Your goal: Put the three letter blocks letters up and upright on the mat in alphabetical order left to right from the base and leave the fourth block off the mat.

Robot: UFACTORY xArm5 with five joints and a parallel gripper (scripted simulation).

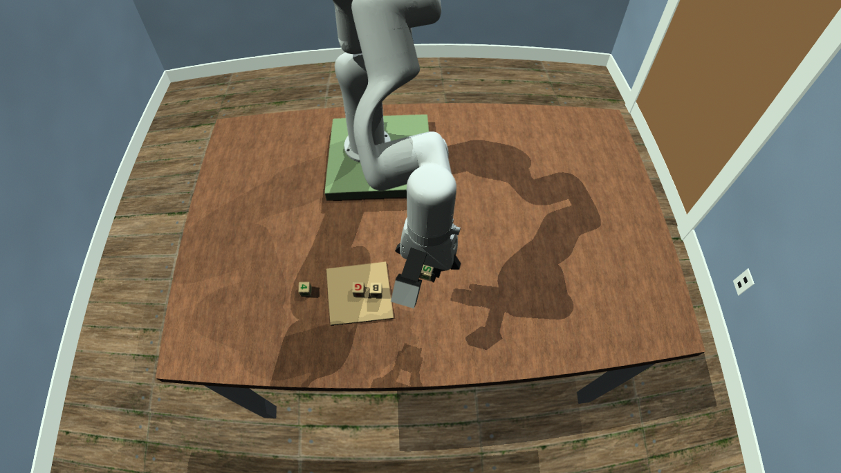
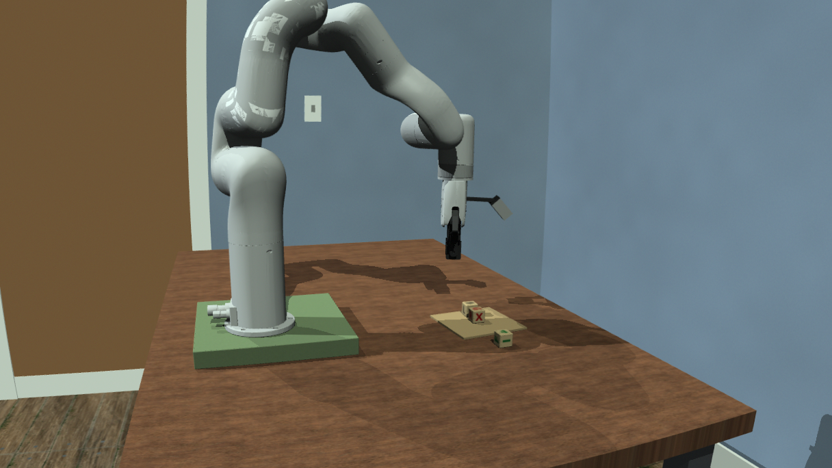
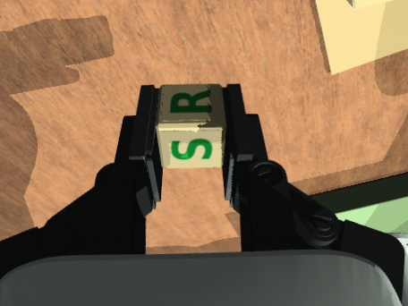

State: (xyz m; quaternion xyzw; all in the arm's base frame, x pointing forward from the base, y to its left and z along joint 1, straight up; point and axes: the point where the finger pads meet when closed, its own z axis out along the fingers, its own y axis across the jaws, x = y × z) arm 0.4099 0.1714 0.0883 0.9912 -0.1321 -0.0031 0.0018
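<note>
My gripper is now 10 mm short of the tan mat, 150 mm to the left of it and 120 mm above it. From my hand the other things lie so: cream block (10 mm ahead, 270 mm to the right, 110 mm below).
</note>
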